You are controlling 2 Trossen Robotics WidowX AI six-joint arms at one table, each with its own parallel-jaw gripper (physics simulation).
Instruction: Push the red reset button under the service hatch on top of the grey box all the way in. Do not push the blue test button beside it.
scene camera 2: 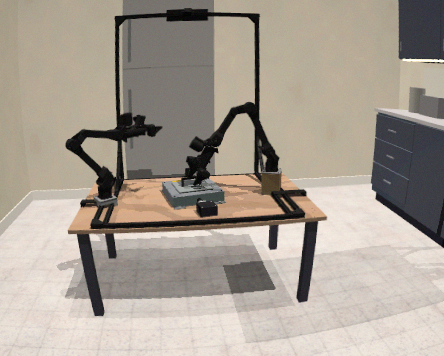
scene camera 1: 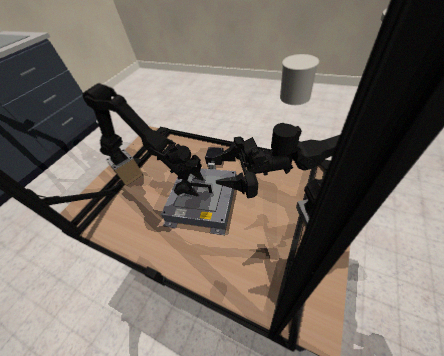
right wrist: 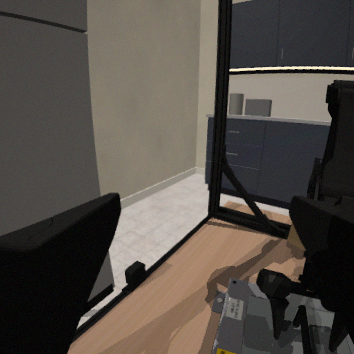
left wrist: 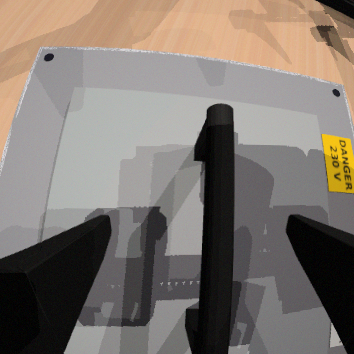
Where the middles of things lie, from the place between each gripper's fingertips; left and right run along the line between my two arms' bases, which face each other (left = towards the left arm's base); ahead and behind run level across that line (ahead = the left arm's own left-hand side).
My right hand is 18 cm short of the grey box (scene camera 1: 217,220), 16 cm to the right of it and 34 cm above it.
Right now my left hand is 5 cm short of the grey box and 5 cm above it.
